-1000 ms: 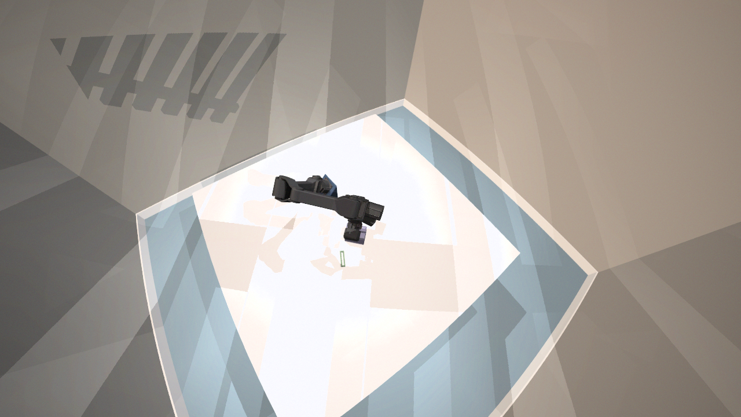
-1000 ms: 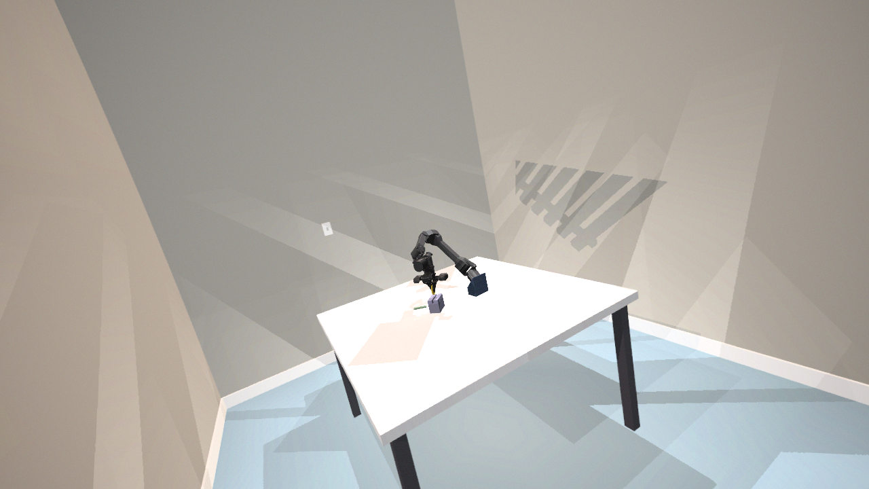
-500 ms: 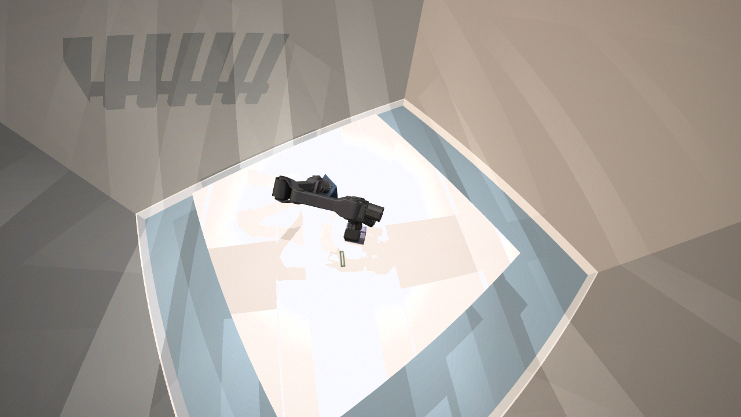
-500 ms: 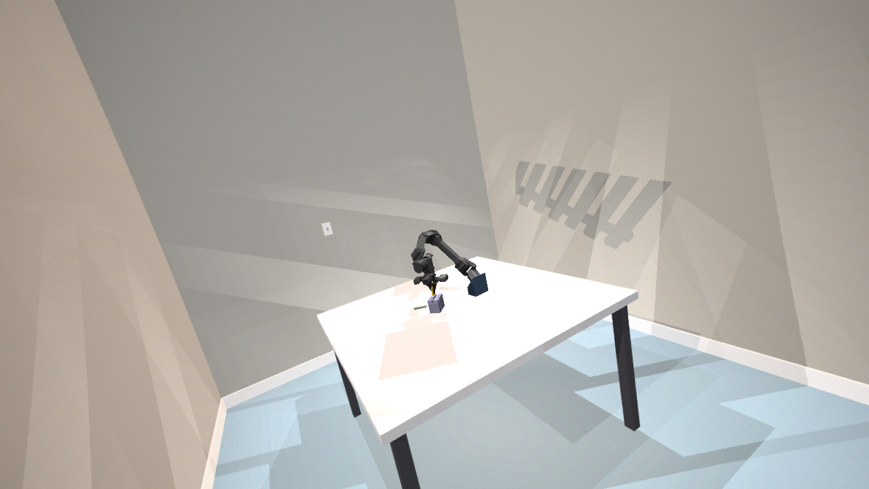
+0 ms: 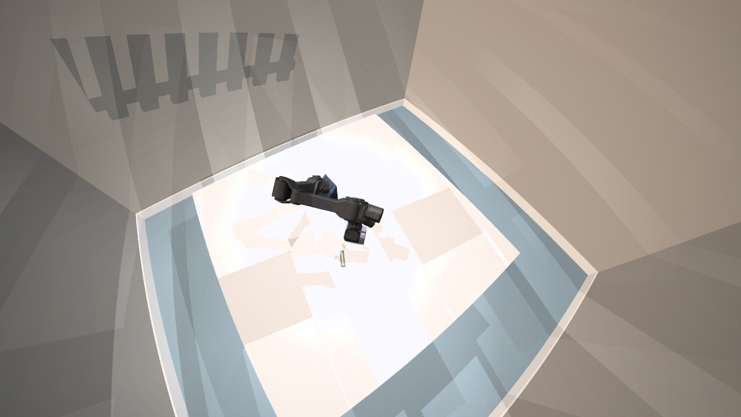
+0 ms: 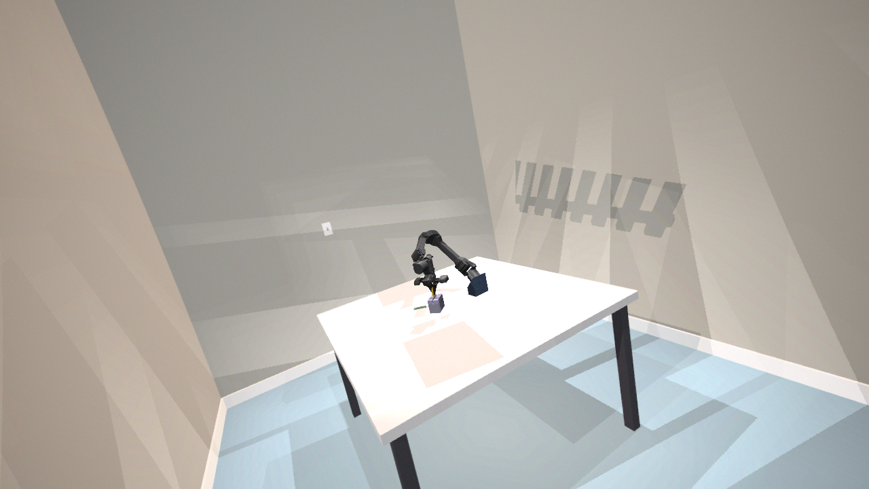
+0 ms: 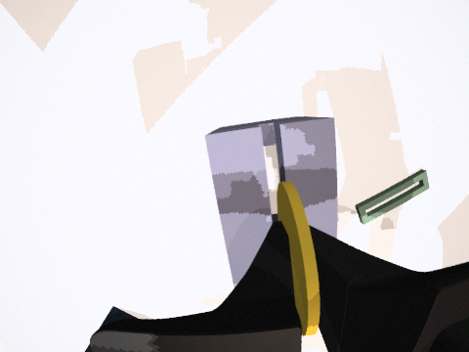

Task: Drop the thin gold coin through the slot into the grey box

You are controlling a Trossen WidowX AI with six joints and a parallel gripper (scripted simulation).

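Now: gripper tip 20 mm below the gold coin.
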